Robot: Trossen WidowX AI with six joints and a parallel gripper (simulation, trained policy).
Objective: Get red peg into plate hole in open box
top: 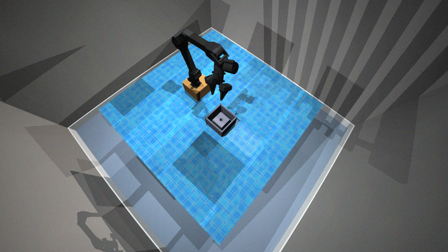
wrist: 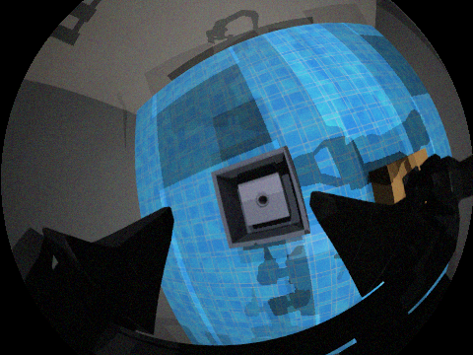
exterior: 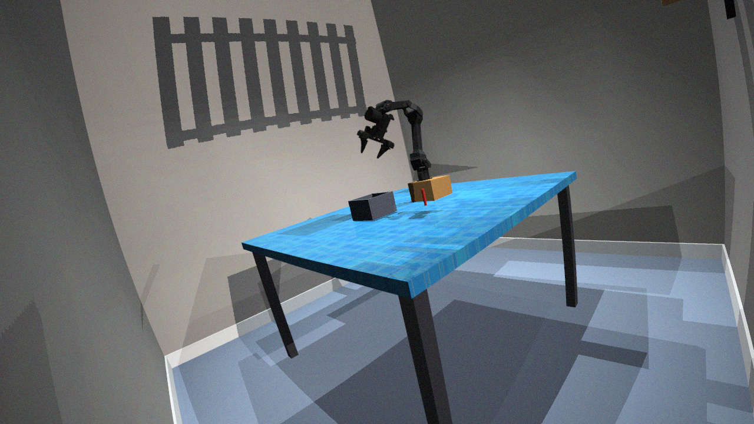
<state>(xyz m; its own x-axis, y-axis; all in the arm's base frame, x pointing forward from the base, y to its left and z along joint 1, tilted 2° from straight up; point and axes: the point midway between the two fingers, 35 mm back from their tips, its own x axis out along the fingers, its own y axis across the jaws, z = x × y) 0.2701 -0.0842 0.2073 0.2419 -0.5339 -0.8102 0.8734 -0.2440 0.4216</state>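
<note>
Now: the red peg 250 mm below my gripper tip, 200 mm to the left of it and 90 mm behind it. Also, from my gripper tip: grey plate 250 mm below, 50 mm ahead, 10 mm to the right; then dark box 260 mm below, 50 mm ahead, 10 mm to the right.
</note>
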